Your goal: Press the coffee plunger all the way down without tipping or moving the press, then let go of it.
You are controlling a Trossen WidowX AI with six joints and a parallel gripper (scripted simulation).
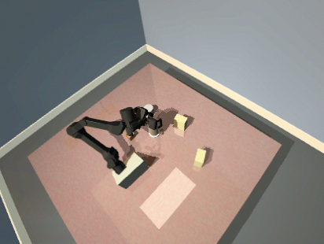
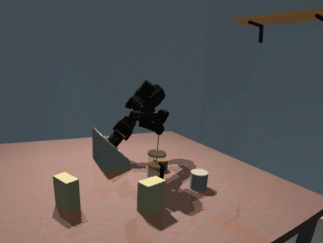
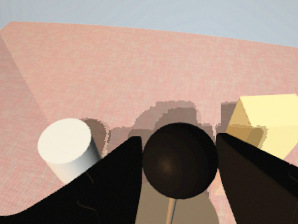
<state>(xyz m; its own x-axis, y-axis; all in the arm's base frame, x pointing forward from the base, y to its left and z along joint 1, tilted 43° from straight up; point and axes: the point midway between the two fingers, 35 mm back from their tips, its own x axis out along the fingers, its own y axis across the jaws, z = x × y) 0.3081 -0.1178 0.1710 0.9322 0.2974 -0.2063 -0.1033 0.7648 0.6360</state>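
The coffee press lies 10 mm to the right of my gripper tip and 120 mm below it.
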